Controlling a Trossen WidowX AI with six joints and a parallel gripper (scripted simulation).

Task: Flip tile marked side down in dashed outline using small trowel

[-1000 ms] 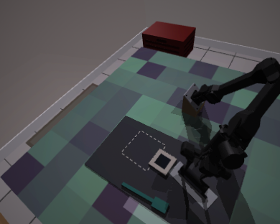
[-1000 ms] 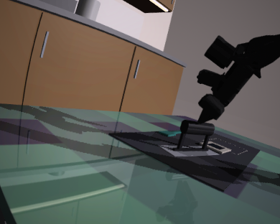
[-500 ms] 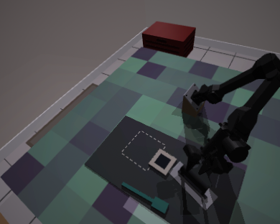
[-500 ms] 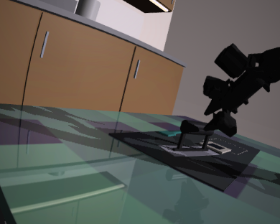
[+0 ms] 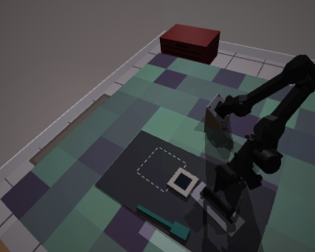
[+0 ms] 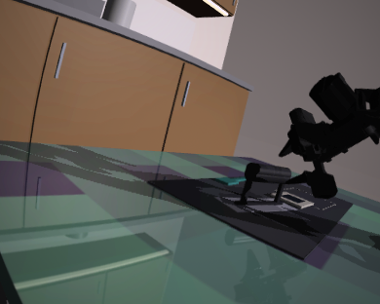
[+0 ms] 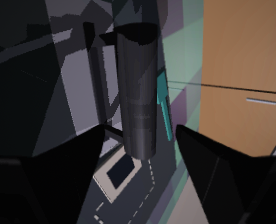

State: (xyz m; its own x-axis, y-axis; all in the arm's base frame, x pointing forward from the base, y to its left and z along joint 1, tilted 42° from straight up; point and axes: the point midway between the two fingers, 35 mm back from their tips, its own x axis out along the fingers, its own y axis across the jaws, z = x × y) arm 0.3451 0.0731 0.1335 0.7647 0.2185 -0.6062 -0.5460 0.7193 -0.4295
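My gripper tip is now 14 cm to the left of the tile and 8 cm above it. From my gripper tip the other things lie so: dark mat: 14 cm to the right, 11 cm below, 3 cm ahead; teal trowel: 17 cm ahead, 11 cm to the right, 8 cm below.
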